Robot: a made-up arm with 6 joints.
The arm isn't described. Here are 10 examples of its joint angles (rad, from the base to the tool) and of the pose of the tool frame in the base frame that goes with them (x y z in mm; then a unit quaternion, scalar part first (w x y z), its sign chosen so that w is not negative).
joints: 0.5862 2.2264 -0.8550 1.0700 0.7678 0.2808
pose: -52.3 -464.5 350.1 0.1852 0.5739 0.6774 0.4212
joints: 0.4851 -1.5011 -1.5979 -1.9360 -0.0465 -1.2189
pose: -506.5 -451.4 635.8 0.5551 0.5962 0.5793 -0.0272
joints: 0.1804 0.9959 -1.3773 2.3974 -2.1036 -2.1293
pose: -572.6 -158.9 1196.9 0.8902 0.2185 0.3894 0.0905
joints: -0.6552 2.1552 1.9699 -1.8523 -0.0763 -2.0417
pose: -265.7 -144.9 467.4 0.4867 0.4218 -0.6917 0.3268
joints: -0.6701 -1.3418 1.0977 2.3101 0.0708 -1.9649
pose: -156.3 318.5 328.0 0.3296 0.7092 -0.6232 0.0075
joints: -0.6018 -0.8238 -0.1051 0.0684 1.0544 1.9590
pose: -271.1 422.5 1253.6 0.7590 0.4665 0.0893 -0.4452
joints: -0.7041 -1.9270 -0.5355 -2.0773 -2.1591 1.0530
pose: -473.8 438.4 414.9 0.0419 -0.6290 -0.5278 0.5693
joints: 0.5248 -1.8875 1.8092 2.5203 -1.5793 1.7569
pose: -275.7 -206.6 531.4 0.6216 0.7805 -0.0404 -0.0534
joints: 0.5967 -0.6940 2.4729 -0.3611 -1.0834 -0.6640
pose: 161.4 -77.1 709.3 0.1759 -0.3047 0.0888 -0.9318
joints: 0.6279 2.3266 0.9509 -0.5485 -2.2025 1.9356
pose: -299.3 -148.1 282.4 0.3011 0.8491 -0.3849 -0.2006
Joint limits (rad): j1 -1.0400..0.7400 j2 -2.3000..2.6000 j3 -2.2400..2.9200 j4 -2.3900..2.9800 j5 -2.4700..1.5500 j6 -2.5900..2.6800
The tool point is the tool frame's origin. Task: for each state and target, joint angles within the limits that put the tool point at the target. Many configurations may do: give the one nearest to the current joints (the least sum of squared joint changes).
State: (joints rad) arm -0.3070 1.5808 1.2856 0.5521 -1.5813 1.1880
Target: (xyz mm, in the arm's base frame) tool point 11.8 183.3 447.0
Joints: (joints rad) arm -0.5414 1.8763 1.4060 1.0674 -1.0687 0.8426
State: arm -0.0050 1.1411 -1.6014 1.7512 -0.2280 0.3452
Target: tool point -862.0 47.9 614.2
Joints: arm -0.6004 1.4924 -1.3975 1.5380 -0.8466 0.8615
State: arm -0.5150 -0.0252 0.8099 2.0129 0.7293 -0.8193
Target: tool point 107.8 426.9 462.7
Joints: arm -0.8121 -0.6354 1.0771 2.0968 0.5067 -0.6663
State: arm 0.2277 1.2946 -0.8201 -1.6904 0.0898 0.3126
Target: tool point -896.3 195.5 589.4
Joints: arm 0.1820 1.2778 -1.4225 -1.7604 0.4680 0.1032
